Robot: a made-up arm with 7 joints.
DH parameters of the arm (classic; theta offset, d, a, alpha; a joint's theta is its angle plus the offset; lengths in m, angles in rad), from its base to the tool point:
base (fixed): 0 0 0 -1.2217
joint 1: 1.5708 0 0 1.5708
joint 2: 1.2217 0 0 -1.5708
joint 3: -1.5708 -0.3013 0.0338 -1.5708
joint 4: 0 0 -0.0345 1.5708
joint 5: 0 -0.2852 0 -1.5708
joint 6: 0 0 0 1.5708
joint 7: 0 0 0 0
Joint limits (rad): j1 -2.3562..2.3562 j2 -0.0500..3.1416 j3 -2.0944..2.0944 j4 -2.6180..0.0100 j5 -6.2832..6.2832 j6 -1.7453..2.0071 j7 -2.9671..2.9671
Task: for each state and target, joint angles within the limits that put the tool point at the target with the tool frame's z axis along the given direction. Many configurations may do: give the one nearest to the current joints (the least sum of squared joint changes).
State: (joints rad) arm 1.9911 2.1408 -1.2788 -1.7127 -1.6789 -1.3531 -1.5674
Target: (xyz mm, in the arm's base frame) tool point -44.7 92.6 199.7 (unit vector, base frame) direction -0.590 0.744 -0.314
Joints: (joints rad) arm 2.3412 2.3856 -1.9628 -2.5950 -1.2975 -1.1031 -1.5674
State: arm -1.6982 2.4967 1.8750 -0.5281 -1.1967 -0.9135 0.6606
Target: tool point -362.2 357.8 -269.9 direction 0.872 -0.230 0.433
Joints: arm -2.2747 2.7385 1.8579 -0.6722 -1.7146 -0.3739 0.6606
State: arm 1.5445 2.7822 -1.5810 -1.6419 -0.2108 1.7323 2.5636
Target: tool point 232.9 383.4 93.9 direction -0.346 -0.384 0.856
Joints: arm 2.2642 3.1416 -1.9415 -1.5971 -0.4325 2.0024 2.5636
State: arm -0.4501 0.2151 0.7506 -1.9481 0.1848 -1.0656 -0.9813
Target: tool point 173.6 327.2 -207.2 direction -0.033 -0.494 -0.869
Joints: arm -0.1119 0.1763 1.1243 -1.7703 0.2837 -0.7057 -0.9813
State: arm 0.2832 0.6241 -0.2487 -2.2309 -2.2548 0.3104 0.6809
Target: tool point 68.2 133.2 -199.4 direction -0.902 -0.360 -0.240
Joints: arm 0.8109 0.0907 0.3689 -2.5035 -2.2396 0.0116 0.6809
